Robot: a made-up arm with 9 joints.
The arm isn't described. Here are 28 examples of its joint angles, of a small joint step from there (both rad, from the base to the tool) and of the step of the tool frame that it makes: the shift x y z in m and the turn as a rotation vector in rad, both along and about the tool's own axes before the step.
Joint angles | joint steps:
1: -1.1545 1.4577 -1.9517 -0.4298 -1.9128 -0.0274 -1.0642 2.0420 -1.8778 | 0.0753 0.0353 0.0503 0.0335 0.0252 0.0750 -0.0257 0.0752 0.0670
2: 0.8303 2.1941 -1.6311 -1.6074 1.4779 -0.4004 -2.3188 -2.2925 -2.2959 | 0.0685 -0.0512 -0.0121 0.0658 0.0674 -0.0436 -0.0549 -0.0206 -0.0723
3: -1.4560 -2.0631 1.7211 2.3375 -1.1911 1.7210 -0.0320 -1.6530 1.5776 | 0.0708 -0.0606 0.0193 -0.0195 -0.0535 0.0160 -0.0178 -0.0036 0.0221
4: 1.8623 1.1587 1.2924 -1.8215 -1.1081 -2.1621 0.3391 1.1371 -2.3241 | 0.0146 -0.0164 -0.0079 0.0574 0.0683 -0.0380 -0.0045 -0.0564 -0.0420
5: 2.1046 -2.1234 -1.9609 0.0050 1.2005 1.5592 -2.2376 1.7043 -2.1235 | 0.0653 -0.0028 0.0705 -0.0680 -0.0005 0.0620 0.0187 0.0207 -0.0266
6: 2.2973 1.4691 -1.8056 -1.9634 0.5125 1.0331 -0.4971 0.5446 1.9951 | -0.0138 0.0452 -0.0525 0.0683 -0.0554 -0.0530 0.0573 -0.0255 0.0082
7: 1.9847 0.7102 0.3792 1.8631 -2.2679 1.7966 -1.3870 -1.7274 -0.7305 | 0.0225 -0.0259 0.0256 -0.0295 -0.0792 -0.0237 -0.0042 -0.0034 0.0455
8: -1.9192 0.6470 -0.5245 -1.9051 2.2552 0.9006 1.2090 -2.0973 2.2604 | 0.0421 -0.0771 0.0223 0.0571 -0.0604 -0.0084 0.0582 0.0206 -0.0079
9: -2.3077 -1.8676 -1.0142 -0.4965 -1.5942 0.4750 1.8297 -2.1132 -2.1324 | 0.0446 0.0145 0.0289 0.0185 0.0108 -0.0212 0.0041 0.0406 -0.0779
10: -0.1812 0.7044 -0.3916 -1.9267 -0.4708 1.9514 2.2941 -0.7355 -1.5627 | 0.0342 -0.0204 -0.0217 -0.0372 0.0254 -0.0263 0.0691 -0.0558 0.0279
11: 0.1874 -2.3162 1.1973 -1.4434 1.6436 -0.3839 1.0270 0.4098 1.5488 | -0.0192 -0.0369 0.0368 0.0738 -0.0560 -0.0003 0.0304 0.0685 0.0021
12: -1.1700 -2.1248 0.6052 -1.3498 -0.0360 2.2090 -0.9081 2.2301 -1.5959 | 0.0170 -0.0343 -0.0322 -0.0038 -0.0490 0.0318 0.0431 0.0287 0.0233
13: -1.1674 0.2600 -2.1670 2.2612 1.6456 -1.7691 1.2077 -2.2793 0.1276 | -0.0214 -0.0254 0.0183 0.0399 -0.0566 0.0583 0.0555 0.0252 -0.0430
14: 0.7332 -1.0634 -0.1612 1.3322 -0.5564 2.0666 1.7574 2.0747 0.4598 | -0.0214 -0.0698 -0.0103 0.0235 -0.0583 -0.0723 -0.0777 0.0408 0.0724
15: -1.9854 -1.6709 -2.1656 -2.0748 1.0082 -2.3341 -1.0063 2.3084 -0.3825 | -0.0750 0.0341 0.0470 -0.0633 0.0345 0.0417 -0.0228 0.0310 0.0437
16: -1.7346 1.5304 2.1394 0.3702 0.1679 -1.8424 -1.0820 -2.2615 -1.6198 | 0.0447 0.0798 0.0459 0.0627 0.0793 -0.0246 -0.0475 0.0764 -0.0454
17: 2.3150 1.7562 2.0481 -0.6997 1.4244 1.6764 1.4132 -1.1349 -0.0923 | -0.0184 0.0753 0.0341 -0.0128 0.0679 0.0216 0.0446 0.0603 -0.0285
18: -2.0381 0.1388 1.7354 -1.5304 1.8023 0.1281 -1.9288 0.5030 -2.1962 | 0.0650 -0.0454 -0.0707 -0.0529 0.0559 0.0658 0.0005 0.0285 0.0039
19: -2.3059 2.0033 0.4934 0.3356 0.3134 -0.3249 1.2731 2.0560 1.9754 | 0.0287 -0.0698 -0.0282 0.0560 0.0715 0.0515 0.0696 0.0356 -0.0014
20: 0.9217 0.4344 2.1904 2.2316 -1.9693 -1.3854 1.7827 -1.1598 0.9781 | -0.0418 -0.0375 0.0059 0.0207 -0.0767 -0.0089 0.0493 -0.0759 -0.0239
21: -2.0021 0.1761 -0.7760 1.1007 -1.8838 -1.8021 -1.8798 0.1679 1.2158 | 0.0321 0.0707 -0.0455 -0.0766 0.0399 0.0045 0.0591 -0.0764 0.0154
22: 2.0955 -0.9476 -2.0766 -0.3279 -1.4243 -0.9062 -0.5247 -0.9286 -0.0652 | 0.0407 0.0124 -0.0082 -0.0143 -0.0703 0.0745 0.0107 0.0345 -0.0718
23: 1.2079 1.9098 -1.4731 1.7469 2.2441 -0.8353 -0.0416 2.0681 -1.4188 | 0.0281 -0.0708 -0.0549 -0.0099 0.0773 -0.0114 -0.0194 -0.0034 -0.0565
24: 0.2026 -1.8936 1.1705 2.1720 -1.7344 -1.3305 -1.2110 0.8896 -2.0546 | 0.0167 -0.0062 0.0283 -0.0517 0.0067 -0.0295 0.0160 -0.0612 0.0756
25: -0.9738 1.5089 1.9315 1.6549 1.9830 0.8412 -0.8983 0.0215 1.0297 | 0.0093 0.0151 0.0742 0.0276 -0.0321 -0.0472 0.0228 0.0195 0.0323
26: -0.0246 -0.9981 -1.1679 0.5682 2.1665 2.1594 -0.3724 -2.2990 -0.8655 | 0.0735 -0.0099 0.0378 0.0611 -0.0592 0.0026 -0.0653 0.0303 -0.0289
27: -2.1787 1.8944 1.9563 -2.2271 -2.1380 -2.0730 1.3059 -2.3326 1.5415 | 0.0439 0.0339 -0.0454 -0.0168 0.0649 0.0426 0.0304 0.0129 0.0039
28: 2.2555 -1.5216 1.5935 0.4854 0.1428 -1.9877 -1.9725 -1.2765 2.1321 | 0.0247 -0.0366 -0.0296 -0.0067 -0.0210 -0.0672 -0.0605 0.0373 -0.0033
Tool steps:
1: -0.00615 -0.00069 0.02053 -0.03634 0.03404 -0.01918
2: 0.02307 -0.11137 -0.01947 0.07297 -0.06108 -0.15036
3: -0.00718 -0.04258 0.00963 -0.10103 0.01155 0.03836
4: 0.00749 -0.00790 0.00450 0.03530 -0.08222 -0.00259
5: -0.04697 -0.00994 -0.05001 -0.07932 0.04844 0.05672
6: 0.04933 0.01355 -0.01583 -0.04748 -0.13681 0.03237
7: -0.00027 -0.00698 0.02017 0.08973 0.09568 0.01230
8: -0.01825 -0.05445 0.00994 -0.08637 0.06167 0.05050
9: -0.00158 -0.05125 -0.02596 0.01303 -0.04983 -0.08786
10: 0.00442 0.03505 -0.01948 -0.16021 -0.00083 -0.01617
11: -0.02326 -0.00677 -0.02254 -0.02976 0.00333 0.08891
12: -0.00612 0.02159 -0.02006 0.01949 0.09663 0.05459
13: -0.01266 -0.01389 0.00472 0.01375 -0.02566 0.01396
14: 0.01059 0.03245 -0.00030 0.03077 0.10758 -0.05603
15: 0.00378 0.05178 0.03114 -0.04626 0.10775 -0.05213
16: 0.03705 0.00680 0.03709 0.13490 -0.05790 0.02221
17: 0.01416 -0.00316 -0.01466 0.06403 -0.06600 0.12011
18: -0.00071 -0.07392 -0.00916 -0.07299 -0.01327 -0.13254
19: -0.05906 -0.07473 -0.00248 -0.09819 0.12878 -0.08867
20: 0.00830 0.05618 -0.01148 0.03714 -0.04433 -0.10172
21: -0.00089 0.03480 -0.00769 0.00266 -0.09287 0.02769
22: -0.00004 -0.01206 -0.02261 -0.05830 -0.09521 0.08204
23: -0.03293 0.01089 0.00219 -0.04723 -0.04109 -0.07428
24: -0.01927 0.00765 -0.01059 0.01478 -0.00246 -0.00452
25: -0.00310 -0.02831 0.02056 -0.02861 0.04337 0.07477
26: -0.03038 -0.02530 0.02157 0.07113 -0.08345 0.03996
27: -0.02935 -0.01937 0.06690 -0.06190 0.17573 0.03206
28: 0.02917 0.00078 -0.00348 -0.03686 -0.00692 -0.08779
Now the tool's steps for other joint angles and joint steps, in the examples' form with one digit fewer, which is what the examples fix.
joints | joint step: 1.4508 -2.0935 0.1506 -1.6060 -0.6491 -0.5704 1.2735 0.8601 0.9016 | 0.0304 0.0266 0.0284 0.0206 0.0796 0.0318 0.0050 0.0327 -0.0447
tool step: 0.0311 -0.0661 -0.0085 -0.1091 -0.0472 0.0266
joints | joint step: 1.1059 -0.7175 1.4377 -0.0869 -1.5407 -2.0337 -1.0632 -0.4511 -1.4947 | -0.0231 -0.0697 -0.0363 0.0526 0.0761 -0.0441 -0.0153 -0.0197 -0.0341
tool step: 0.0368 0.0274 -0.0100 0.0094 -0.1622 -0.0449
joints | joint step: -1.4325 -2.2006 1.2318 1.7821 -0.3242 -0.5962 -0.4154 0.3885 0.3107 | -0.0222 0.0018 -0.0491 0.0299 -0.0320 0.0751 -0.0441 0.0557 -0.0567
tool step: 0.0178 -0.0323 0.0274 -0.1122 0.0436 0.0916
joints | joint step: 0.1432 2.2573 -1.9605 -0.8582 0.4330 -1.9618 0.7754 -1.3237 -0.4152 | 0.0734 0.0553 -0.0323 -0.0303 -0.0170 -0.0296 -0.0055 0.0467 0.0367
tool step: 0.0006 -0.0113 0.0307 0.1051 0.0520 0.0135
